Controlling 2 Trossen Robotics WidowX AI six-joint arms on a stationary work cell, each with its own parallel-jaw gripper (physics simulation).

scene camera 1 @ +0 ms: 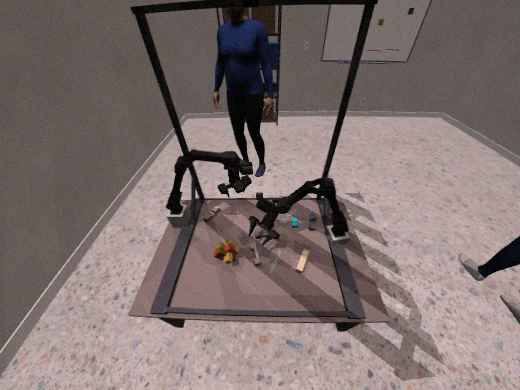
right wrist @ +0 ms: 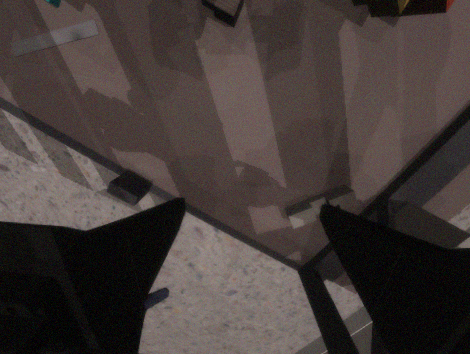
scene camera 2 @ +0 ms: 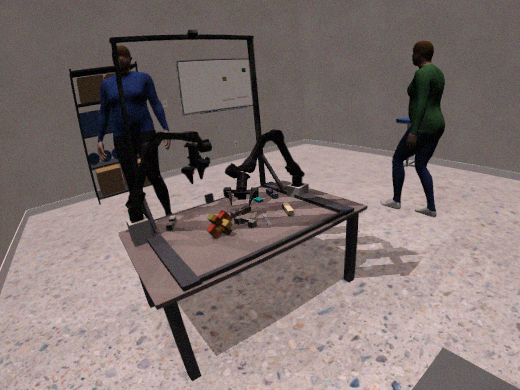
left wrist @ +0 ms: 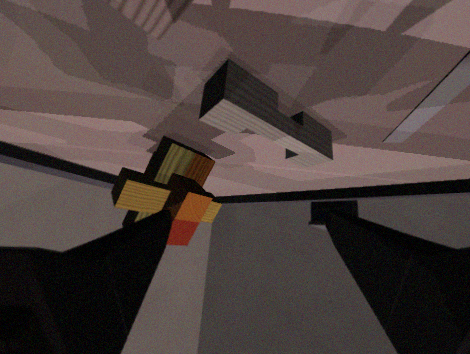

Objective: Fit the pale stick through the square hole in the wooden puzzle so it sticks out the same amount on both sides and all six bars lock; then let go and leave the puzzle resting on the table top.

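Places are measured from the left arm's base along level axes (x back, y right, z up), in centimetres.
Pixels of known places: left gripper, fingertip midpoint: (scene camera 1: pixel 255 240) (scene camera 2: pixel 240 205) (left wrist: pixel 249 217); right gripper, fingertip midpoint: (scene camera 1: pixel 236 194) (right wrist: pixel 252 207) (scene camera 2: pixel 197 181); left arm's base, link origin: (scene camera 1: pixel 338 231) (scene camera 2: pixel 297 184); right arm's base, link origin: (scene camera 1: pixel 176 210) (scene camera 2: pixel 136 219).
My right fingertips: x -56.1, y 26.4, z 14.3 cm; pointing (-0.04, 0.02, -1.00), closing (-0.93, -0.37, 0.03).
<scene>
Ahead of a thing's pixels: the offset from my right fingertips to its middle.
The wooden puzzle (scene camera 1: pixel 227 251) (scene camera 2: pixel 220 223) (left wrist: pixel 161 196), of red, orange, yellow and olive bars, rests on the table left of centre; its square hole cannot be made out. The pale stick {dy -37.7, dx +31.8, dz -19.5 cm} (scene camera 1: pixel 302 261) (scene camera 2: pixel 288 209) lies flat on the table at the right, apart from the puzzle. My left gripper (scene camera 1: pixel 263 232) (scene camera 2: pixel 241 202) (left wrist: pixel 249 217) is open and empty, low over the table behind the puzzle and grey bar. My right gripper (scene camera 1: pixel 234 190) (scene camera 2: pixel 196 179) (right wrist: pixel 252 207) is open and empty, high near the table's back edge. The pale stick does not show in the wrist views.
A grey notched bar {dy -29.6, dx +6.7, dz -19.5 cm} (scene camera 1: pixel 256 255) (left wrist: pixel 260 120) lies between puzzle and stick. A darker bar {dy -17.5, dx +14.7, dz -19.5 cm} (scene camera 2: pixel 242 210) lies near my left gripper. Another grey bar {dy +4.4, dx -18.5, dz -19.5 cm} (scene camera 1: pixel 212 215) (scene camera 2: pixel 171 223) (right wrist: pixel 320 207) is at the back left. A teal block {dy -11.4, dx +34.7, dz -20.3 cm} (scene camera 1: pixel 294 222) (scene camera 2: pixel 257 199) and clear strip {dy -35.0, dx +17.4, dz -21.0 cm} (scene camera 1: pixel 276 261) (left wrist: pixel 430 100) also lie there.
</scene>
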